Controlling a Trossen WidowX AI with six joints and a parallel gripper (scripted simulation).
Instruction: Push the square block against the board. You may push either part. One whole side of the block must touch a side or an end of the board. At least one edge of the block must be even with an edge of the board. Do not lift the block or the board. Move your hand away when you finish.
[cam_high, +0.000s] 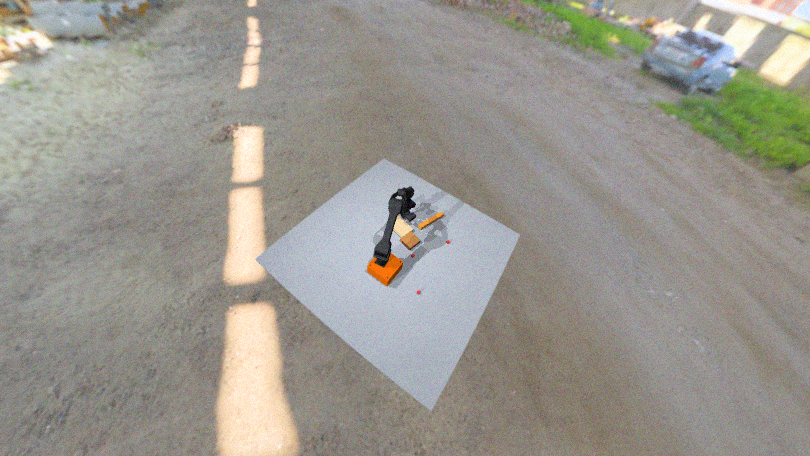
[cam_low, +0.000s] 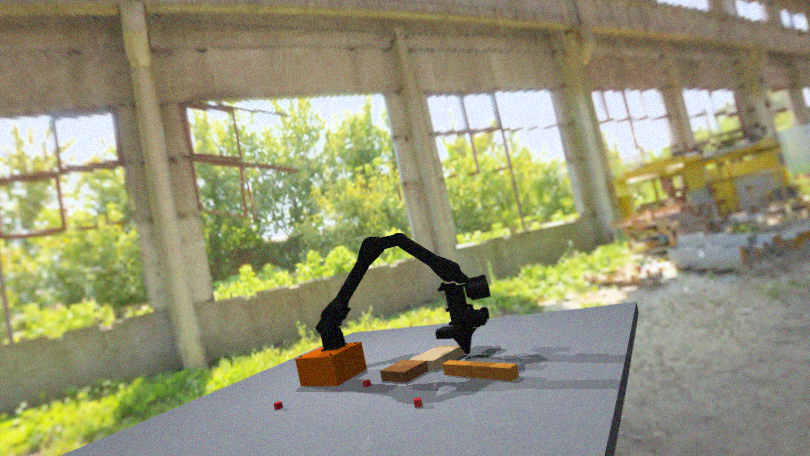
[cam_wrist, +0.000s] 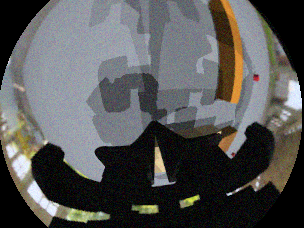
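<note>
Right now my gripper tip is 9 cm past the pale tan flat block, 2 cm to the left of it and 1 cm below it. Round my gripper tip: long orange board (19 cm to the right, 8 cm ahead, 1 cm above); brown square block (16 cm behind, 13 cm to the right, 1 cm above).
</note>
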